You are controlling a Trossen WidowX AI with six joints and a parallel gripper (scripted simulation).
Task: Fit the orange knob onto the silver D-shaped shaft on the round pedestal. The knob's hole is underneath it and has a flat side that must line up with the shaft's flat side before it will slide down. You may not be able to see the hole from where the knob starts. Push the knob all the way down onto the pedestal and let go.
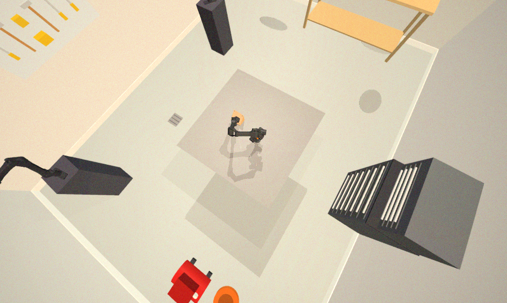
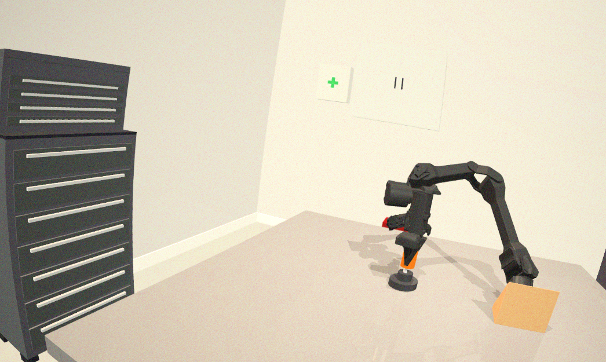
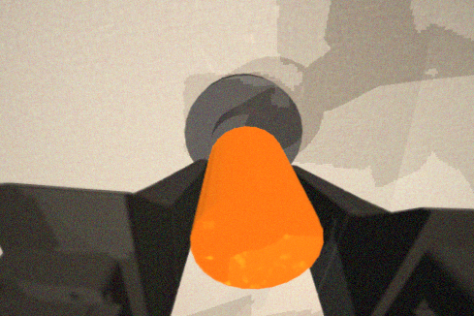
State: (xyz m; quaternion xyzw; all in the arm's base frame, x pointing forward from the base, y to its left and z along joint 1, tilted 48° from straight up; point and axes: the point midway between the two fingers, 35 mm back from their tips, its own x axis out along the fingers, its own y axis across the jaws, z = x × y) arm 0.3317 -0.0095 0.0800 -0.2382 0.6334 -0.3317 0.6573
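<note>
Right now my gripper tip is 30 mm below the orange knob. Also, from my gripper tip: dark round pedestal: 40 mm below.
</note>
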